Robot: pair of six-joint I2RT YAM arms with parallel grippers.
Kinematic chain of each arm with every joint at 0, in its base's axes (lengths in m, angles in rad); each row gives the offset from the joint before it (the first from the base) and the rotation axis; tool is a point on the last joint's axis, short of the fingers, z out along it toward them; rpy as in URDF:
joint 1: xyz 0 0 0.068 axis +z
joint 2: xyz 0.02 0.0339 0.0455 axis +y
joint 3: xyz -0.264 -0.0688 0 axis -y
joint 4: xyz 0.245 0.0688 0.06 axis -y
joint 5: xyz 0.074 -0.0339 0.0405 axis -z
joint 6: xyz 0.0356 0 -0.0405 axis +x
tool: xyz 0 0 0 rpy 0 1.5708 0
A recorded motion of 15 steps. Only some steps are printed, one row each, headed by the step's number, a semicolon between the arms.
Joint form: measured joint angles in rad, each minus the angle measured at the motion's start. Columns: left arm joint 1, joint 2, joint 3, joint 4, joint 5, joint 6; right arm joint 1, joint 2, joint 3, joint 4, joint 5, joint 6.
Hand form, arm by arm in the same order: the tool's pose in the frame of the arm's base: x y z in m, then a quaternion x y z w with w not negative. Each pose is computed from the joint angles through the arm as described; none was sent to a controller.
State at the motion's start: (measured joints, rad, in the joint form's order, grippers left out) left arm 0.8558 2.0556 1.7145 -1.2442 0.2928 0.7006; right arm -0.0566 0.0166 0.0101 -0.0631 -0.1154 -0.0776
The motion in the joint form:
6: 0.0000 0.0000 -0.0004 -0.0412 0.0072 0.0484; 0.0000 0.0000 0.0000 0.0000 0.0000 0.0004
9: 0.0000 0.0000 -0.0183 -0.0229 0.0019 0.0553; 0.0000 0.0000 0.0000 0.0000 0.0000 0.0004
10: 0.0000 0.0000 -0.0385 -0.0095 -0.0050 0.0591; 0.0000 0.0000 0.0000 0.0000 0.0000 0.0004
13: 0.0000 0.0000 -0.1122 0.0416 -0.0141 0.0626; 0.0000 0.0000 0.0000 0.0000 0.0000 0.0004
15: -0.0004 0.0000 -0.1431 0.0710 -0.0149 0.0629; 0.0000 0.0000 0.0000 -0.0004 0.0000 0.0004
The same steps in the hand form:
6: 0.2623 0.2860 0.2137 -0.05694 0.98675 -0.12376 0.08813; 0.1106 -0.0022 0.1687 -0.04685 0.72962 -0.00344 0.68224
9: 0.2618 0.2858 0.2092 -0.05345 0.98734 -0.12150 0.08680; 0.1106 -0.0022 0.1687 -0.04685 0.72962 -0.00344 0.68224
10: 0.2607 0.2849 0.2041 -0.05199 0.98782 -0.12141 0.08222; 0.1106 -0.0022 0.1687 -0.04685 0.72962 -0.00344 0.68224
13: 0.2568 0.2808 0.1859 -0.05170 0.98808 -0.12623 0.07140; 0.1106 -0.0022 0.1687 -0.04685 0.72962 -0.00344 0.68224
15: 0.2556 0.2793 0.1783 -0.05144 0.98811 -0.12650 0.07059; 0.1106 -0.0022 0.1686 -0.04684 0.72976 -0.00343 0.68209

